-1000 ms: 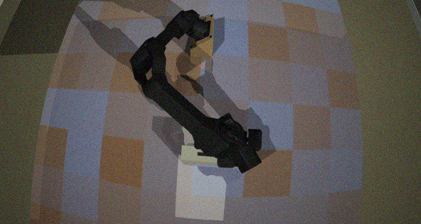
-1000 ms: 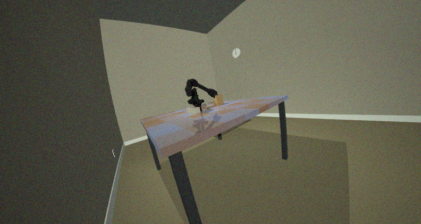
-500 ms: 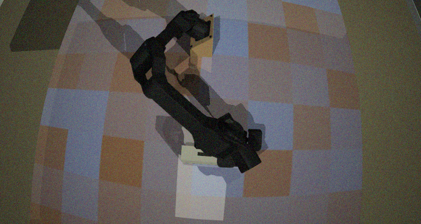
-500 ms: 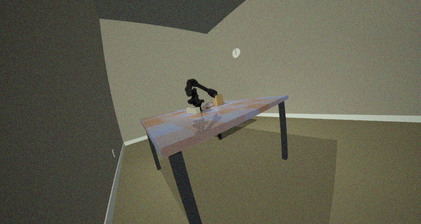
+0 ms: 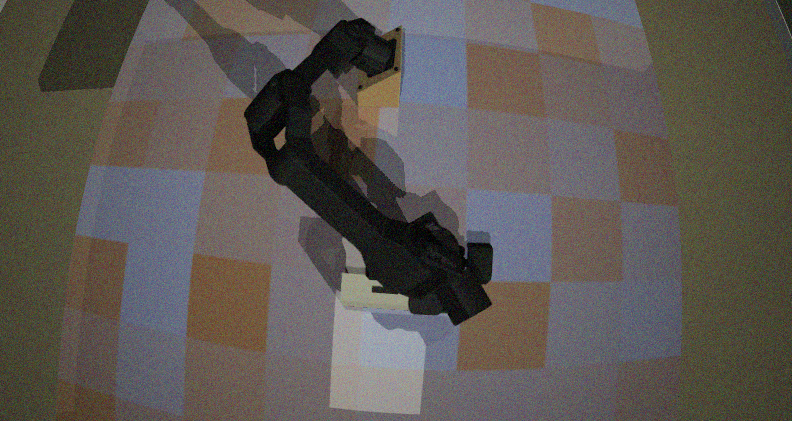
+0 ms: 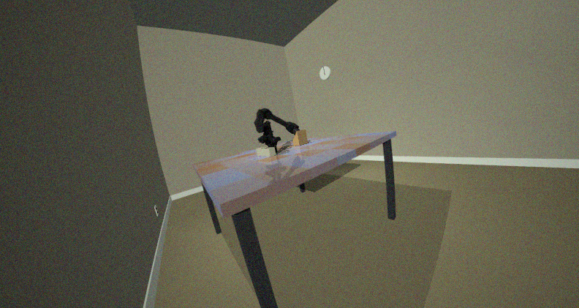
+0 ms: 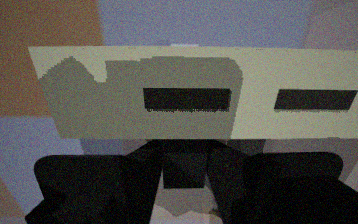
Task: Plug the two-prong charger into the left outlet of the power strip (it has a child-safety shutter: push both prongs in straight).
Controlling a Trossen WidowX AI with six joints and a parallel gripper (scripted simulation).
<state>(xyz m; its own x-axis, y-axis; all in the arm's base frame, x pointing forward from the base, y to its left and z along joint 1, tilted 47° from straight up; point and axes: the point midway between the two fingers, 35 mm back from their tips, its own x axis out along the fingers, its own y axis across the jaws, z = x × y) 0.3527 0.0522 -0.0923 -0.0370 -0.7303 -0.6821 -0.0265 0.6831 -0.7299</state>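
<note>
Now: the dark two-prong charger 20 mm ahead of my gripper tip and 10 mm above it.
</note>
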